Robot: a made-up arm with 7 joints.
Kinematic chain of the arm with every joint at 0, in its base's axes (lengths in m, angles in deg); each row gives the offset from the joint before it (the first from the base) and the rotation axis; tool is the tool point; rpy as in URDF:
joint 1: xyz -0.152 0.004 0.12 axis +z
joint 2: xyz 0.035 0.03 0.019 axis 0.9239 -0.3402 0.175
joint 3: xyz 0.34 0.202 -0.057 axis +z
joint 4: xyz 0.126 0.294 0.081 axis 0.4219 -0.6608 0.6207
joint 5: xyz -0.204 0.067 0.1 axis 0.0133 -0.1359 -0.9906
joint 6: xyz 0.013 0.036 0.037 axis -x
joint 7: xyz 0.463 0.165 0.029 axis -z
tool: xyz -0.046 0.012 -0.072 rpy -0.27 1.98 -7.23
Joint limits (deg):
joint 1: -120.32..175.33
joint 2: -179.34..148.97
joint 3: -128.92..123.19
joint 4: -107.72..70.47
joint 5: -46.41..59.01
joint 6: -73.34..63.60
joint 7: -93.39..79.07
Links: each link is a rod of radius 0.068 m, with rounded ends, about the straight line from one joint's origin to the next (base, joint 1, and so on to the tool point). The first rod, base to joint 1, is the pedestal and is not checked.
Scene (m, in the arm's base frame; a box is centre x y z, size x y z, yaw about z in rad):
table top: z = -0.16
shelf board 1: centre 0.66 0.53 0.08 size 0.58 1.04 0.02 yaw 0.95
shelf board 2: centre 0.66 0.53 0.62 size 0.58 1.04 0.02 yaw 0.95
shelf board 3: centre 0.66 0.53 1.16 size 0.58 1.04 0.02 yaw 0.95
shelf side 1: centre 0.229 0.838 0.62 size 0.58 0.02 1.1 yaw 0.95
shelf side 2: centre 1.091 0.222 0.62 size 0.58 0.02 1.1 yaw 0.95
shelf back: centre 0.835 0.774 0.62 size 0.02 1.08 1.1 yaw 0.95
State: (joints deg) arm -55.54 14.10 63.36 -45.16 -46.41 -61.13 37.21
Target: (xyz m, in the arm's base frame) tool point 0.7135 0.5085 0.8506
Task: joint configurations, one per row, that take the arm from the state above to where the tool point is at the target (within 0.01 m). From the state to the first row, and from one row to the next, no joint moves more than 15 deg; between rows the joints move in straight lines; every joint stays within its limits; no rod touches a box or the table.
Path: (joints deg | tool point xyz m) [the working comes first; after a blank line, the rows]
Joints at the target: -39.70 36.71 19.98 -45.70 -46.41 -60.99 47.45
Straight joint move there: touches shelf board 2.

1: -64.83 11.68 75.33 -40.75 -38.69 -63.36 34.56 | 0.4965 0.5822 0.3207
2: -74.11 9.26 87.29 -36.35 -30.98 -65.59 31.90 | 0.4457 0.4948 0.3063
3: -83.40 6.84 99.26 -31.94 -23.26 -67.82 29.25 | 0.3841 0.4111 0.3078
4: -92.68 4.42 111.22 -27.54 -15.54 -70.04 26.60 | 0.3140 0.3316 0.3235
5: -101.97 2.00 123.19 -23.13 -7.82 -72.27 23.94 | 0.2373 0.2560 0.3510
6: -95.06 12.30 108.48 -27.05 -3.05 -72.54 26.82 | 0.3610 0.2316 0.4107
7: -88.15 22.60 93.77 -30.96 1.72 -72.81 29.70 | 0.4364 0.1956 0.5335
8: -81.25 32.90 79.06 -34.87 6.50 -73.07 32.57 | 0.4488 0.1444 0.6924
9: -74.34 43.20 64.36 -38.79 11.27 -73.34 35.45 | 0.3989 0.0686 0.8506
10: -65.68 41.58 53.26 -40.52 -3.15 -70.25 38.45 | 0.5194 0.1546 0.8501
11: -57.02 39.96 42.17 -42.25 -17.57 -67.17 41.45 | 0.6137 0.2622 0.8468
12: -48.36 38.33 31.08 -43.98 -31.99 -64.08 44.45 | 0.6784 0.3835 0.8455
13: -39.70 36.71 19.98 -45.70 -46.41 -60.99 47.45 | 0.7135 0.5085 0.8506

